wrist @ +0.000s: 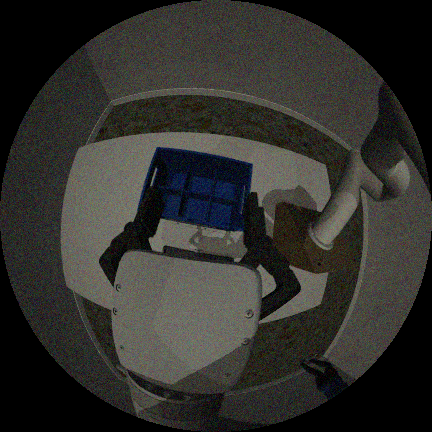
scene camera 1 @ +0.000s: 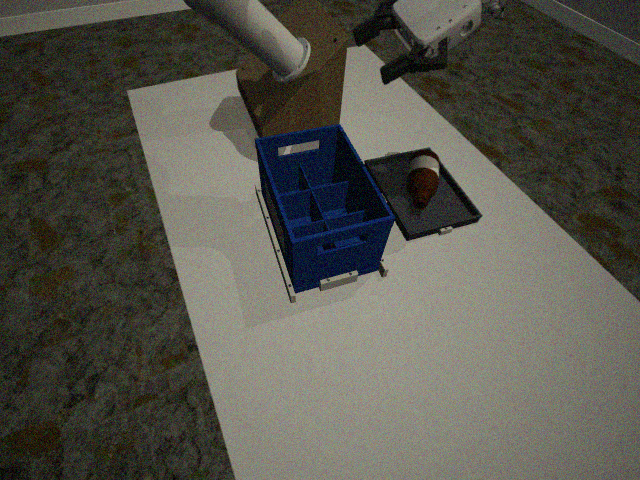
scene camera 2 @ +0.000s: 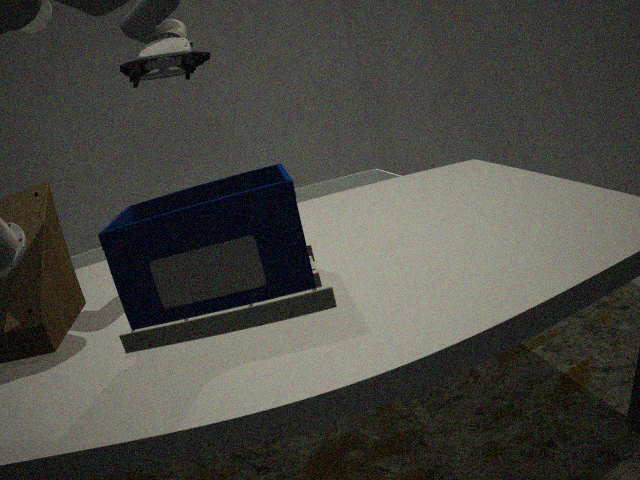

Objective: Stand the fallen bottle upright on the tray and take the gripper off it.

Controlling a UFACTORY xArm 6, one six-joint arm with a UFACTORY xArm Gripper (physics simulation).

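Places are measured from the arm's base along level axes (x ahead, y left, z up), in metres.
Pixels of known places: gripper, fingertip midpoint: (wrist: 201, 197) (scene camera 1: 368, 57) (scene camera 2: 160, 75); arm's base, link origin: (wrist: 319, 235) (scene camera 1: 292, 61) (scene camera 2: 1, 253).
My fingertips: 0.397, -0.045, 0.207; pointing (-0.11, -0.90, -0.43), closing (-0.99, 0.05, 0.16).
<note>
Ahead of a thing's pixels: the offset from my fingertips to its top centre, as dx, dy, dz. "spot": to the spot under its first point.
The brown bottle {+0.015, +0.203, -0.296} (scene camera 1: 423, 180) with a white band lies on its side on the dark tray {spot: +0.099, +0.235, -0.370} (scene camera 1: 449, 212), its neck toward the front edge. My gripper (scene camera 1: 371, 59) (scene camera 2: 161, 81) (wrist: 201, 197) is wide open and empty, high above the table, behind and above the tray in the first scene view. The bottle does not show in the second scene view or the wrist view; the gripper's body covers much of the lower middle of the wrist view.
A blue crate {+0.014, -0.080, -0.200} (scene camera 1: 342, 230) (scene camera 2: 206, 217) (wrist: 202, 221) with divided compartments stands right beside the tray, between low pale rails {+0.001, -0.179, -0.345} (scene camera 1: 276, 246) (scene camera 2: 227, 321). A brown wooden block (scene camera 1: 305, 98) (scene camera 2: 59, 289) (wrist: 295, 240) stands behind the crate, by the arm's base.
</note>
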